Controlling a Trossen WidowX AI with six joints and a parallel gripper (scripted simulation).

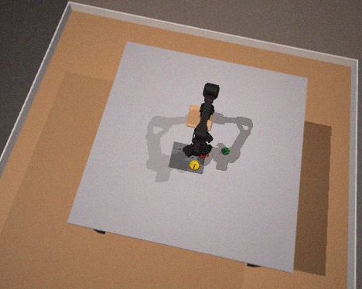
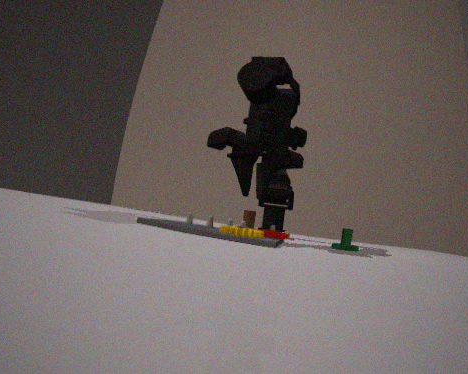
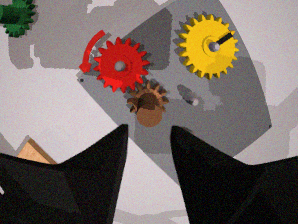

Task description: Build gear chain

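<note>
My gripper tip is now 50 mm above the brown gear. Also, from my gripper tip: yellow gear 80 mm ahead, 20 mm to the left, 50 mm below; red gear 40 mm to the left, 60 mm below; grey board 40 mm ahead, 40 mm to the right, 60 mm below.
</note>
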